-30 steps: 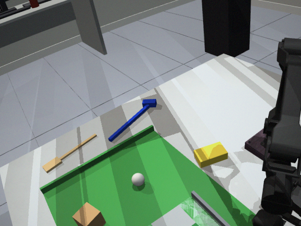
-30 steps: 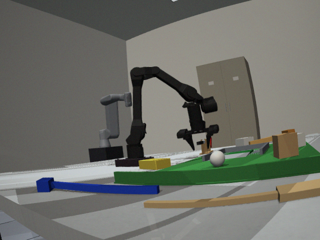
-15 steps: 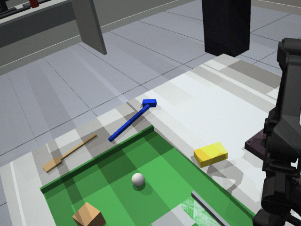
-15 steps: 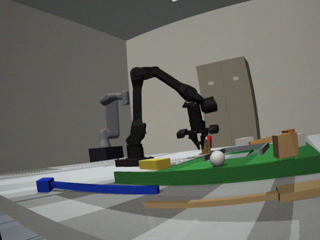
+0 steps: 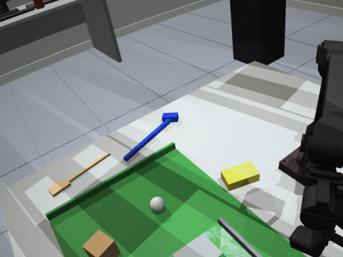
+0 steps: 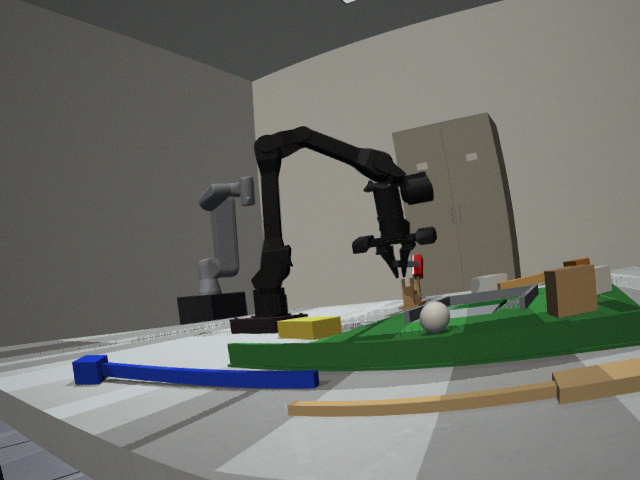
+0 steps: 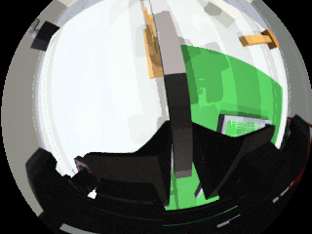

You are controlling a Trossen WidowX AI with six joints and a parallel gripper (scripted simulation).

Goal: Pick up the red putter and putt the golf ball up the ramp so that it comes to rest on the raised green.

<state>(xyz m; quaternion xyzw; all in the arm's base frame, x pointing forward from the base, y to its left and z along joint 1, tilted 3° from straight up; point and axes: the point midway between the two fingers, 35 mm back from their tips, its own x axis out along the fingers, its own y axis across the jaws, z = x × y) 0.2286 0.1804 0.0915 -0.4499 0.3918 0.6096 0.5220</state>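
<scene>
Now: gripper tip 320 mm to the left of the yellow block, 60 mm above it and 50 mm past it. Also, from my gripper tip: green mat: 250 mm ahead, 230 mm to the right, 80 mm below; red putter: 110 mm to the left, 30 mm above, 20 mm behind; grey frame: 210 mm ahead, 110 mm to the right, 70 mm below.
</scene>
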